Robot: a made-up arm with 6 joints.
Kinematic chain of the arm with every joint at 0, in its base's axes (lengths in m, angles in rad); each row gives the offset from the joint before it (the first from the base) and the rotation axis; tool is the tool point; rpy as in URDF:
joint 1: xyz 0 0 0.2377 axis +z
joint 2: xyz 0 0 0 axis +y
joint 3: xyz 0.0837 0 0.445 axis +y
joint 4: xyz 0.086 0 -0.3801 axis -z
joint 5: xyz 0 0 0 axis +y
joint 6: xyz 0.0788 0 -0.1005 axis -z
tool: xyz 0 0 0 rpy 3.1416 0 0
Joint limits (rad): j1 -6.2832..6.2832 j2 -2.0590..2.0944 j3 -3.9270..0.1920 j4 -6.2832..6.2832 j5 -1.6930..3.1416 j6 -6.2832..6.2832
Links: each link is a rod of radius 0.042 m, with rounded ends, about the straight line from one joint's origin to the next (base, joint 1, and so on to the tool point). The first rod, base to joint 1, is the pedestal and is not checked.
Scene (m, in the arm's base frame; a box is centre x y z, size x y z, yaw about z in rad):
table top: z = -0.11
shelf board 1: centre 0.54 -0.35 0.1 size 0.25 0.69 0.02 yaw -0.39
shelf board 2: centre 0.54 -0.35 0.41 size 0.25 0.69 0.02 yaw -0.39
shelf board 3: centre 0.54 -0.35 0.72 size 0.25 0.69 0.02 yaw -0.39
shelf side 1: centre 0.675 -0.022 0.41 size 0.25 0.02 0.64 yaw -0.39
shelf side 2: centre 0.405 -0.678 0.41 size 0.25 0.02 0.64 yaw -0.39
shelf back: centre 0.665 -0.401 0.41 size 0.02 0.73 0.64 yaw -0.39
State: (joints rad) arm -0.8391 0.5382 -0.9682 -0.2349 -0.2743 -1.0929
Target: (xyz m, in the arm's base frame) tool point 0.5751 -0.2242 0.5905
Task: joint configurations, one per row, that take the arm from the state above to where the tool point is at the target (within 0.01 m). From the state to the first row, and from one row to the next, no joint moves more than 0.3 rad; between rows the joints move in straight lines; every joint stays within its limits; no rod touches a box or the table.
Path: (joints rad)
1: -0.9656 0.3669 -0.6736 -0.2194 -0.2582 -1.0929
2: -1.0922 0.1957 -0.3791 -0.2039 -0.2420 -1.0929
3: -0.8821 -0.0161 -0.4330 -0.2481 -0.2991 -1.0929
4: -0.6719 -0.2280 -0.4868 -0.2923 -0.3561 -1.0929
5: -0.4618 -0.4398 -0.5407 -0.3365 -0.4132 -1.0929
6: -0.4429 -0.1585 -0.8343 -0.3180 -0.3865 -1.0929
7: -0.4239 0.1227 -1.1279 -0.2995 -0.3598 -1.0929

